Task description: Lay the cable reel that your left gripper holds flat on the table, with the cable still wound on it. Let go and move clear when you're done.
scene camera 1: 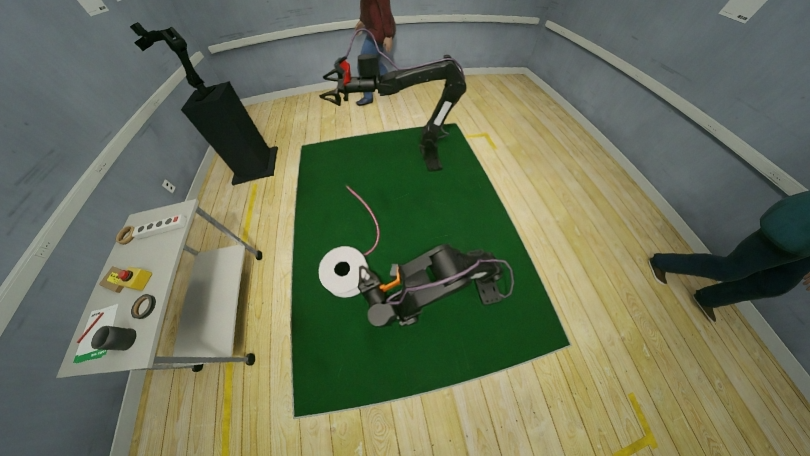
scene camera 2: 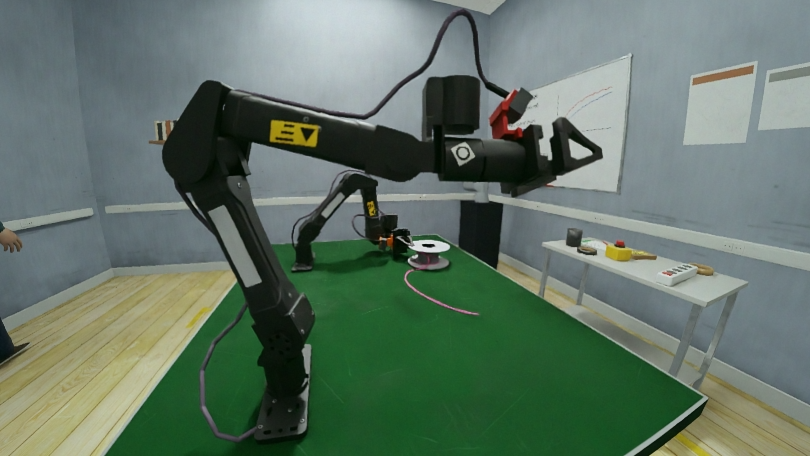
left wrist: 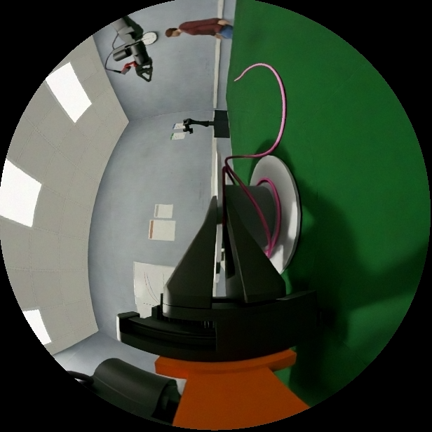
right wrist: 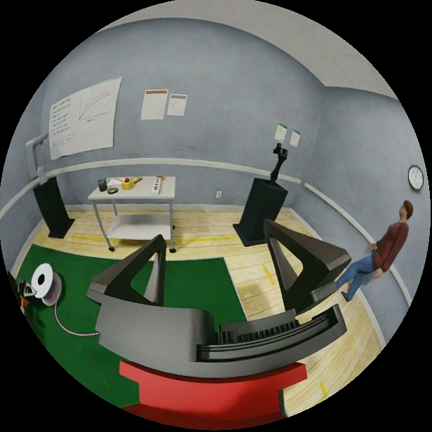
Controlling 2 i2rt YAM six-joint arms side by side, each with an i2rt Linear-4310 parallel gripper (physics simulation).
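Seen in the pictures: left gripper, fingertip midpoint: [scene camera 1: 360,265] [scene camera 2: 413,247]; right gripper, fingertip midpoint: [scene camera 1: 321,87] [scene camera 2: 576,166]; left arm's base, origin of the base link: [scene camera 1: 482,276] [scene camera 2: 304,262]; right arm's base, origin of the base link: [scene camera 1: 430,156] [scene camera 2: 288,386].
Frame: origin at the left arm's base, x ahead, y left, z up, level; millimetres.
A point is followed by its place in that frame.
Observation:
The white cable reel [scene camera 1: 330,277] @(z 67, x 515, y -67 mm) [scene camera 2: 429,258] @(z 29, x 465, y -131 mm) [left wrist: 290,195] [right wrist: 49,280] is upright on its axis, flanges about level, at or very near the green table top [scene camera 1: 396,368] @(z 0, x 349, y 231 mm) [scene camera 2: 396,362] @(z 0, x 233, y -602 mm). Whether its lower flange touches all round is unclear. My left gripper [scene camera 1: 363,274] @(z 65, x 413, y -92 mm) [scene camera 2: 410,242] @(z 65, x 413, y -92 mm) [left wrist: 220,200] is shut on the rim of the upper flange. Pink cable [scene camera 1: 376,223] @(z 3, x 346, y -285 mm) [scene camera 2: 436,300] @(z 3, x 389, y -402 mm) [left wrist: 284,100] [right wrist: 70,330] is wound loosely on the hub, with slack loops near the fingers; its free end curves over the table. My right gripper [scene camera 1: 323,86] @(z 362, x 476, y -706 mm) [right wrist: 212,232] is open and empty, high and far from the reel.
A side table [scene camera 1: 164,317] [scene camera 2: 702,294] [right wrist: 167,192] beyond the green table bears a power strip [scene camera 1: 160,226] [scene camera 2: 676,274], tape rolls and a dark cup [scene camera 1: 113,338] [scene camera 2: 574,236]. A black pedestal [scene camera 1: 229,133] [right wrist: 262,207] carries another arm. People stand beyond the table.

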